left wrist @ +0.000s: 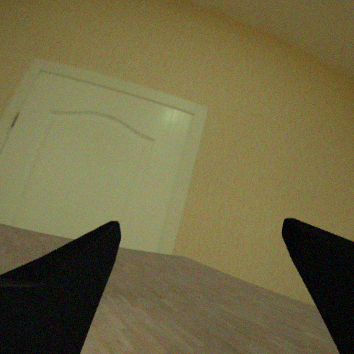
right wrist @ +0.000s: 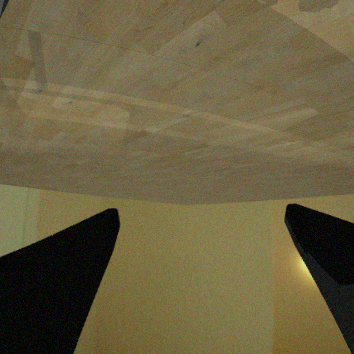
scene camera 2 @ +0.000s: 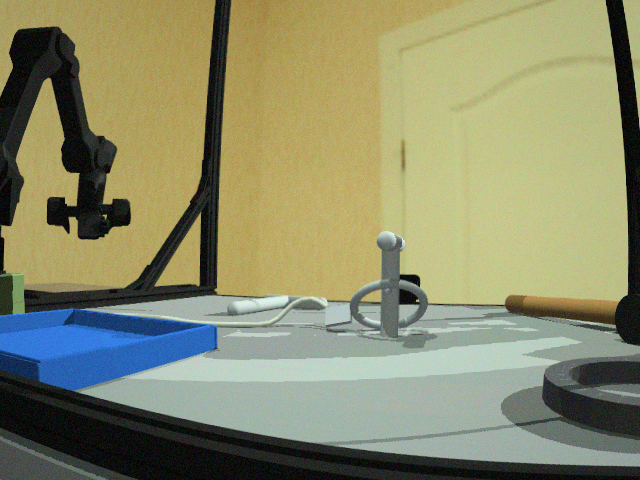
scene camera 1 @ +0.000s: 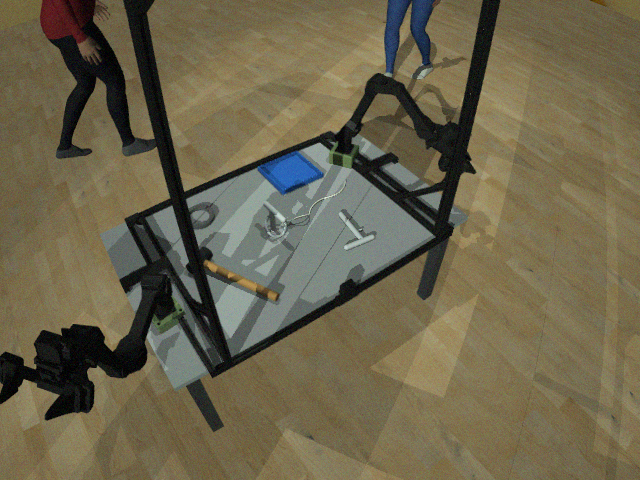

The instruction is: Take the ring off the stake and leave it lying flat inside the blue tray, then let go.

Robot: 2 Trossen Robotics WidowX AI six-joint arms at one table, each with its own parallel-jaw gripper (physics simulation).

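Places are measured from the left arm's base along level axes (x ahead, y left, z up), in metres.
Where they show: left gripper, fingertip midpoint: (left wrist: pixel 201 228) (scene camera 1: pixel 22 410); right gripper, fingertip midpoint: (right wrist: pixel 201 214) (scene camera 1: pixel 473 166); left arm's base, link origin: (scene camera 1: pixel 163 308); right arm's base, link origin: (scene camera 1: pixel 344 148).
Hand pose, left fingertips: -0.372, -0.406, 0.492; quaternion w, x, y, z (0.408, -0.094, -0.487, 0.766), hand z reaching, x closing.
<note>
Each offset is from my left fingertips to the top centre of the thing, as dx, dy, dz. "*": to the spot under its first point.
The pale ring (scene camera 1: pixel 277 239) (scene camera 2: pixel 354 303) is around the upright grey stake {+0.863, +0.458, -0.418} (scene camera 1: pixel 273 210) (scene camera 2: pixel 390 263), tilted, with one side higher than the other. The blue tray {+1.114, +0.686, -0.508} (scene camera 1: pixel 292 170) (scene camera 2: pixel 139 356) lies at the back of the table in scene camera 1; no ring shows in it. My left gripper (scene camera 1: pixel 25 408) (left wrist: pixel 201 228) is open and empty, off the table at the lower left of scene camera 1. My right gripper (scene camera 1: pixel 457 166) (scene camera 2: pixel 87 224) (right wrist: pixel 201 214) is open and empty, beyond the table's right end, far from the ring. The stake's foot is unclear in scene camera 1.
A thick grey ring {+0.691, +0.713, -0.515} (scene camera 1: pixel 211 214) (scene camera 2: pixel 563 395), an orange-handled hammer {+0.623, +0.378, -0.480} (scene camera 1: pixel 240 280) (scene camera 2: pixel 563 308), a white T-shaped piece {+1.062, +0.296, -0.511} (scene camera 1: pixel 351 225) (scene camera 2: pixel 258 303) and a pale cord {* +1.114, +0.473, -0.526} (scene camera 1: pixel 325 198) (scene camera 2: pixel 248 323) lie around the stake. Black posts (scene camera 1: pixel 168 144) (scene camera 1: pixel 478 67) rise from the table frame. Two people stand behind.
</note>
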